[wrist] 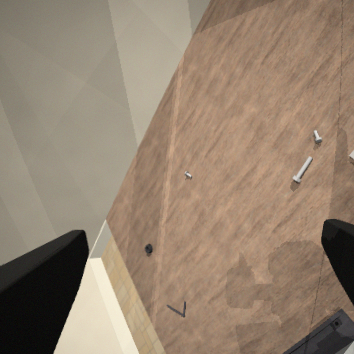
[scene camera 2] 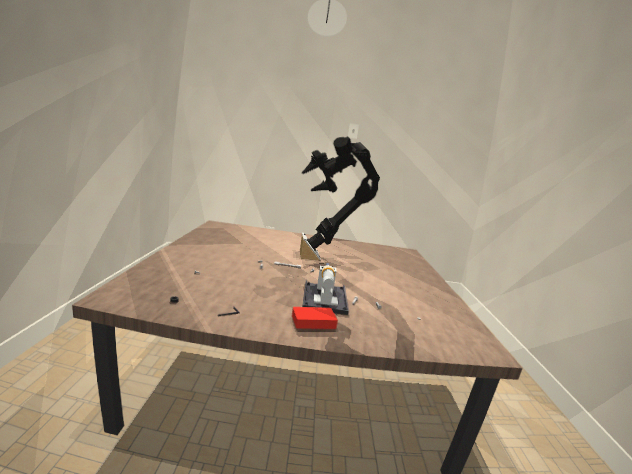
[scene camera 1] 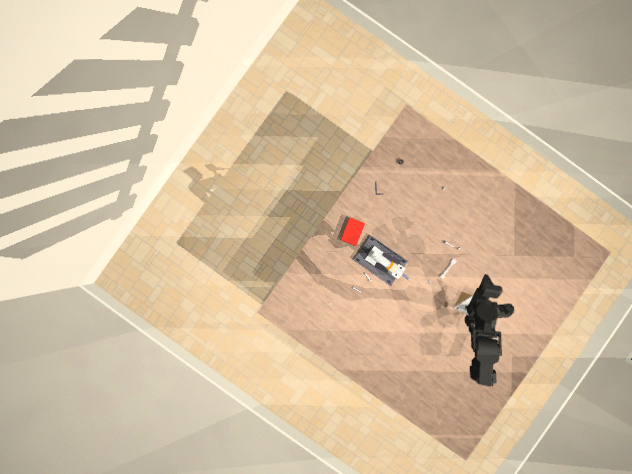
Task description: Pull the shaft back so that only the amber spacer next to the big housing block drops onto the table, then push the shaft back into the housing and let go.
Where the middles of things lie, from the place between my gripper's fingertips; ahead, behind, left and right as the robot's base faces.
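Scene:
My hand is well above the red block (scene camera 2: pixel 304 317). My hand is also a long way short of the block, and slightly to the right of it.

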